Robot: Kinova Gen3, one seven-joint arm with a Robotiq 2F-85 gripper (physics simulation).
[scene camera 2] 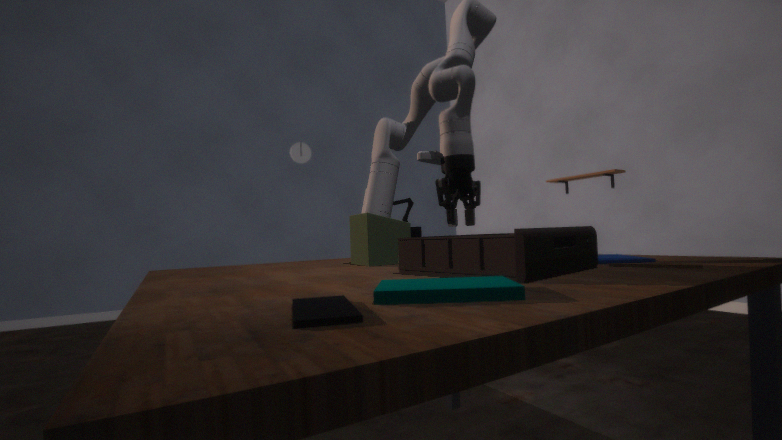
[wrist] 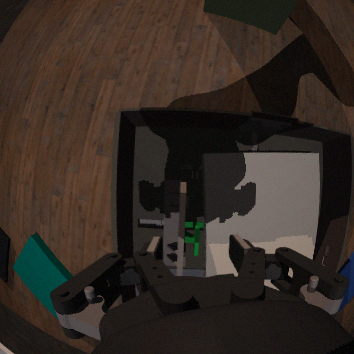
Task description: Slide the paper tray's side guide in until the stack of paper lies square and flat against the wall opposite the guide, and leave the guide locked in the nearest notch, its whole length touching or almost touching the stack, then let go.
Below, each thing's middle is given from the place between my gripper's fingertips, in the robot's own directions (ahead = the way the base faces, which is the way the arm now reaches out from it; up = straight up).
The white paper stack (wrist: 271,199) lies 11 cm to the left of my hand, 8 cm below it and 2 cm ahead of it. From my hand the other things lie so: black block (scene camera 2: 332,310) 43 cm to the right, 17 cm ahead, 10 cm below; teal slab (wrist: 36,265) 24 cm to the right, 19 cm ahead, 10 cm below.
